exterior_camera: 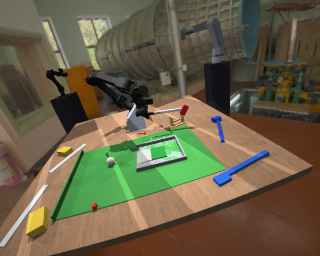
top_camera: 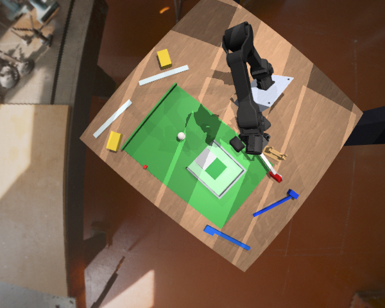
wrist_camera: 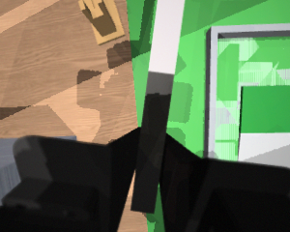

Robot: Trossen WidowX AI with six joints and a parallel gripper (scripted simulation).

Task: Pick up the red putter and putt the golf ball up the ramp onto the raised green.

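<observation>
Now: gripper tip 12 cm to the right of the red putter, 2 cm below it and 1 cm short of it. Round my gripper tip: green mat 23 cm ahead, 13 cm below, 9 cm to the right; white golf ball 24 cm to the right, 22 cm ahead, 11 cm below; wooden stand 19 cm to the left, 10 cm below, 10 cm behind.
</observation>
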